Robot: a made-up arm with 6 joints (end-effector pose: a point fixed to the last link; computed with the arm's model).
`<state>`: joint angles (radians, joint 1 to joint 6).
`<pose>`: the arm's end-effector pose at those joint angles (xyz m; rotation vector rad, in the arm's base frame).
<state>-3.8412 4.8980 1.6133 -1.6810 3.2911 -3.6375</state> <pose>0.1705 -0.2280 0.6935 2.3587 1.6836 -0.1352</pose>
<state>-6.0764 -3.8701 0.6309 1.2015 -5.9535 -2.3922</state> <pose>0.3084 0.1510 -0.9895 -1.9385 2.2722 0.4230</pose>
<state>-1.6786 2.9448 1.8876 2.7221 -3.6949 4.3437</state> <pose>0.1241 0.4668 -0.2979 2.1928 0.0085 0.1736</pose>
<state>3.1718 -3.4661 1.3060 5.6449 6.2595 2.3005</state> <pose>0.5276 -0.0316 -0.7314 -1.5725 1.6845 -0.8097</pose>
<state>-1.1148 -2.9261 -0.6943 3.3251 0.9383 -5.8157</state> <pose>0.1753 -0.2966 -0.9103 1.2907 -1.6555 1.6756</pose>
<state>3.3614 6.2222 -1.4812 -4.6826 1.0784 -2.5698</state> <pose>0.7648 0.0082 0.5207 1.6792 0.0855 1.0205</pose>
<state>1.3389 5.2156 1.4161 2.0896 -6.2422 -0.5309</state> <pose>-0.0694 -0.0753 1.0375 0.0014 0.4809 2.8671</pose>
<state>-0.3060 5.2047 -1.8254 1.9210 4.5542 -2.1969</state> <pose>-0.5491 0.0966 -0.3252 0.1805 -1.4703 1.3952</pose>
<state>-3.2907 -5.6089 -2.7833 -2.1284 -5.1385 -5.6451</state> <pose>0.3329 0.0040 -0.0051 -1.5575 -2.0667 -1.1632</pose>
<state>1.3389 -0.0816 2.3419 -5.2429 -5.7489 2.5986</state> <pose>0.0253 0.5514 -0.0147 -2.0886 -1.2095 -0.0333</pose>
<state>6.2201 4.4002 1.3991 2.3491 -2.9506 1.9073</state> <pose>-0.6194 0.0675 0.4547 -0.4374 2.5142 -0.3749</pose>
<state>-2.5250 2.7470 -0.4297 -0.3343 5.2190 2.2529</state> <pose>-0.5731 -0.5073 -0.6942 1.1088 -0.6645 -0.1905</pose>
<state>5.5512 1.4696 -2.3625 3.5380 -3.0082 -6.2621</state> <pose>0.0335 0.0402 0.4860 2.3630 -0.3949 1.1679</pose>
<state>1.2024 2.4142 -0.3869 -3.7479 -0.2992 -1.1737</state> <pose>0.3240 0.9065 -0.5819 0.3281 2.5249 1.0718</pose>
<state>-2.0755 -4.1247 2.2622 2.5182 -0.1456 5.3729</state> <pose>0.2344 0.3523 -0.3420 -1.7015 0.4124 -0.2647</pose>
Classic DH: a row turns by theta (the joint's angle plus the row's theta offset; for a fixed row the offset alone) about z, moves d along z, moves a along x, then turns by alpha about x. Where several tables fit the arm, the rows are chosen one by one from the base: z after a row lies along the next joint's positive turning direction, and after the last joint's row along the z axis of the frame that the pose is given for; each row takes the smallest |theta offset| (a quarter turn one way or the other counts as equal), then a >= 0, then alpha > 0; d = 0 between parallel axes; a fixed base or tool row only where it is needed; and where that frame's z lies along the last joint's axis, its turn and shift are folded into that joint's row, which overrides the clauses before.
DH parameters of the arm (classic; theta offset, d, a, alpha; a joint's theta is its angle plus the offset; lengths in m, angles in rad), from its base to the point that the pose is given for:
joint 1: 0 0.0966 0 -1.5708
joint 2: -1.5708 0 0.4075 0
joint 3: 1.5708 0.0457 0 1.5708
joint 4: 0 0.6629 0 -1.5708
joint 5: 0 0 0 1.5708
joint 6: 0 0.1283 0 0

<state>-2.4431 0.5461 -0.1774 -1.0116 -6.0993 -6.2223</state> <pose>-0.3721 -0.3462 1.1764 -0.6156 -0.3395 2.7810</pose>
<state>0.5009 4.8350 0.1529 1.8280 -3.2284 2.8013</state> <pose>-0.8342 -0.3923 0.2893 0.4101 1.9752 1.0641</pose>
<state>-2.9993 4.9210 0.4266 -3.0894 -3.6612 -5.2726</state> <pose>0.8775 0.0829 0.4570 -1.1111 -2.5272 0.2764</pose>
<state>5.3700 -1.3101 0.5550 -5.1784 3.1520 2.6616</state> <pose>-0.4297 0.6292 0.5905 2.2780 0.7903 0.2898</pose>
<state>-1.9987 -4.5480 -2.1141 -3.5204 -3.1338 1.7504</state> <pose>-0.0439 -0.2054 0.5269 1.4501 2.6964 -0.5976</pose>
